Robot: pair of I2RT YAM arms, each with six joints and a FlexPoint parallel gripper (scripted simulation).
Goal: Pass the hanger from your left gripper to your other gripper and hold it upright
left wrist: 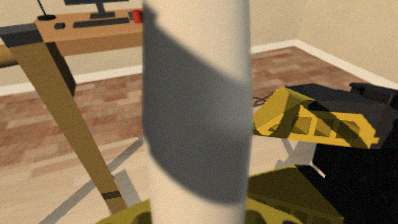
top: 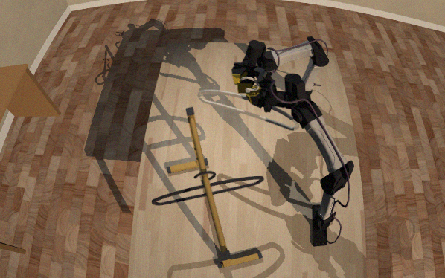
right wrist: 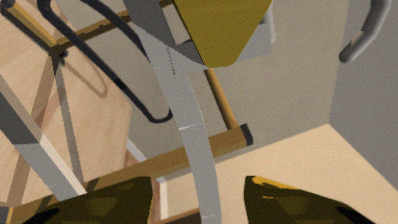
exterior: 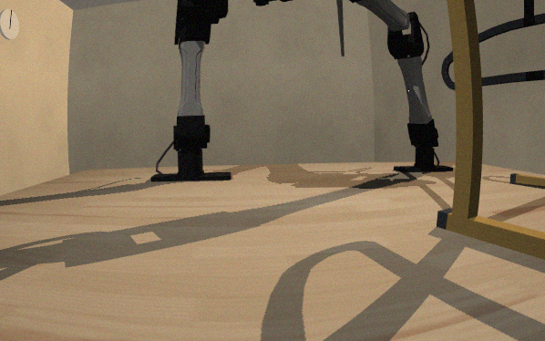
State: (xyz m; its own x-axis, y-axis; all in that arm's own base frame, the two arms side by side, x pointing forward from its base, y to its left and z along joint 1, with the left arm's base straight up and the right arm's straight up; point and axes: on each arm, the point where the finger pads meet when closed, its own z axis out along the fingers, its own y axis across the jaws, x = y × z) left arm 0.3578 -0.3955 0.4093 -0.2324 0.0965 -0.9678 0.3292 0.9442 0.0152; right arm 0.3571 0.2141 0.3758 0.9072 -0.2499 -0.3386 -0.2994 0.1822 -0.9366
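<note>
Right now my left hand is 20 mm above the white hanger. Round my left hand: dark hanger: 300 mm to the left, 150 mm ahead, 90 mm below; rack: 320 mm to the left, 190 mm below, 150 mm ahead.
</note>
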